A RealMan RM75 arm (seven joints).
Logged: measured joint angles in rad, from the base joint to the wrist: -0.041, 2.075, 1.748, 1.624, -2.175, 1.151, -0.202; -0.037, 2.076, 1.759, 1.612, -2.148, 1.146, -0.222; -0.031, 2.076, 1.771, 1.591, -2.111, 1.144, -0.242; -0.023, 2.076, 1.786, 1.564, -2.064, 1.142, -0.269; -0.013, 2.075, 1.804, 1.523, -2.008, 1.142, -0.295; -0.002, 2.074, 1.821, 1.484, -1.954, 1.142, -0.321; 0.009, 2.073, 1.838, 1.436, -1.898, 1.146, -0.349; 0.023, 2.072, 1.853, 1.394, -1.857, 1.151, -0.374; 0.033, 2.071, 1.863, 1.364, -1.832, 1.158, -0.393; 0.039, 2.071, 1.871, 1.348, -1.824, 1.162, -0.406; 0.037, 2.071, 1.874, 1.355, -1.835, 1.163, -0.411; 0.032, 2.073, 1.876, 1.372, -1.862, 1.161, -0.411
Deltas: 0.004, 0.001, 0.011, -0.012, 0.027, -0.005, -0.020; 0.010, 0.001, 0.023, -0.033, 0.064, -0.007, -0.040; 0.018, 0.001, 0.038, -0.060, 0.111, -0.009, -0.067; 0.028, 0.000, 0.056, -0.101, 0.167, -0.009, -0.093; 0.039, -0.001, 0.073, -0.140, 0.221, -0.009, -0.119; 0.050, -0.002, 0.090, -0.188, 0.277, -0.005, -0.147; 0.064, -0.003, 0.105, -0.230, 0.318, 0.000, -0.172; 0.074, -0.004, 0.115, -0.260, 0.343, 0.007, -0.191; 0.080, -0.004, 0.123, -0.276, 0.351, 0.011, -0.204; 0.078, -0.004, 0.126, -0.269, 0.340, 0.012, -0.209; 0.073, -0.002, 0.128, -0.252, 0.313, 0.010, -0.209
